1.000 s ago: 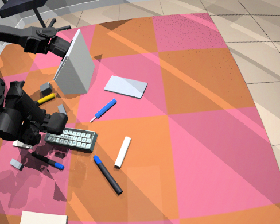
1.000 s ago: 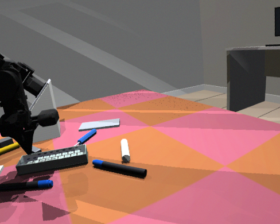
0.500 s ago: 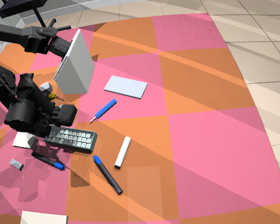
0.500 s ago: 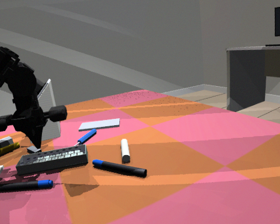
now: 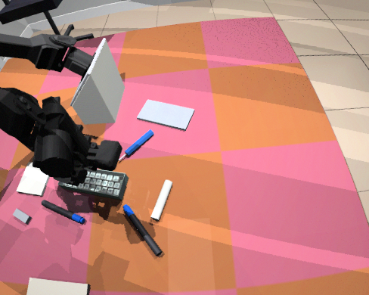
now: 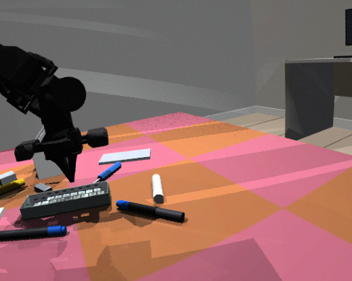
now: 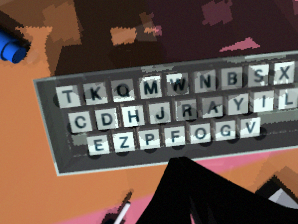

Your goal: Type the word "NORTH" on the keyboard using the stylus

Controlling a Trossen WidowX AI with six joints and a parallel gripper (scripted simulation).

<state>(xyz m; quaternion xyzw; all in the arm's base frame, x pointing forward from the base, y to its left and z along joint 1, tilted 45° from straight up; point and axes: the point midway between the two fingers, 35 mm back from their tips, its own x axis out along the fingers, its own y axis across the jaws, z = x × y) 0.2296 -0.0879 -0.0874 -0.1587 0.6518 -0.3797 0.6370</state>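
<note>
Right now the stylus is 60 mm behind my gripper tip, 80 mm to the left of it and 30 mm below it. From my gripper tip the other things lie so: white cylinder: 90 mm ahead, 160 mm to the left, 30 mm below; yellow-handled tool: 170 mm behind, 190 mm to the right, 30 mm below; grey slab: 170 mm behind, 180 mm to the left, 40 mm below.
</note>
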